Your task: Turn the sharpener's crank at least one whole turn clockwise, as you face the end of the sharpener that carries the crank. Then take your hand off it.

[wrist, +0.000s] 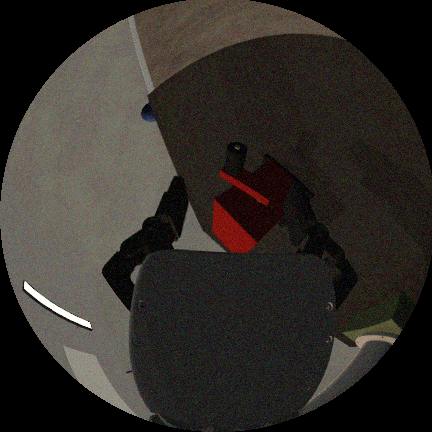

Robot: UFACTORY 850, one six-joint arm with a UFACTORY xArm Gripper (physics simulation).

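Observation:
The red sharpener (234, 228) stands on the dark table top, in the middle of the wrist view, partly hidden by the gripper's housing. Its crank shows as a thin bright red arm (245, 188) with a black round knob (236, 158) at its upper left end. My gripper (237, 190) is wide open and empty. The left finger stands apart from the knob, out to its left. The right finger is on the other side and overlaps the sharpener's dark right-hand end in the view; whether it touches is not clear.
The dark table top (310, 90) has its edge running down left of the sharpener. A dark blue round thing (148, 112) shows beside that edge. A green and yellowish block (372, 322) is at the lower right, by a grey rounded part. A white strip (57, 306) is at the left.

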